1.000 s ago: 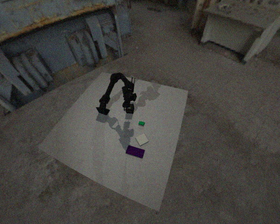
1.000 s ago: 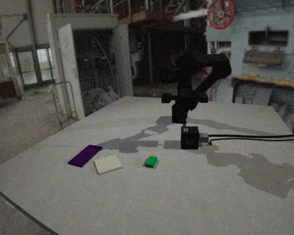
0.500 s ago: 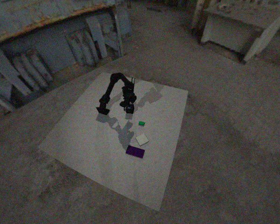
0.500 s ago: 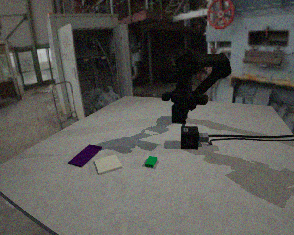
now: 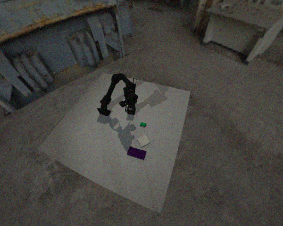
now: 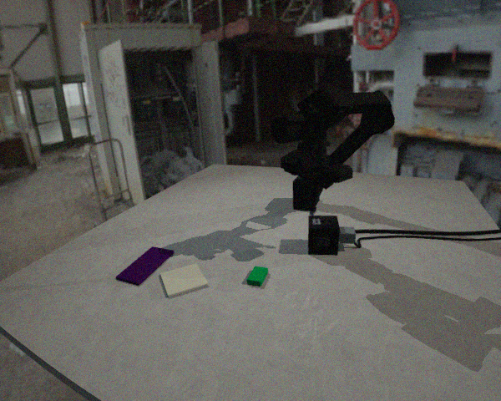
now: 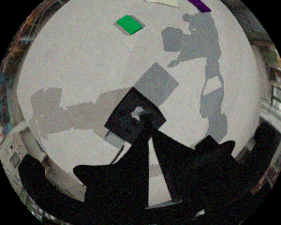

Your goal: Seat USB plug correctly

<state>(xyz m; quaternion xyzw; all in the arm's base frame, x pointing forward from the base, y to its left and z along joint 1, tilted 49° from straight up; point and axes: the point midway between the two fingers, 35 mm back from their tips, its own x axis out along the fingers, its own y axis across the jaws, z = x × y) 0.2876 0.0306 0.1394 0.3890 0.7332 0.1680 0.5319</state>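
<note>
My gripper tip is 2 cm above the USB plug. The rest, counted from my gripper tip: green block: 18 cm ahead, 7 cm to the right, 13 cm below; cream tile: 27 cm ahead, 22 cm to the right, 13 cm below; pale socket: 1 cm to the left, 7 cm below.
</note>
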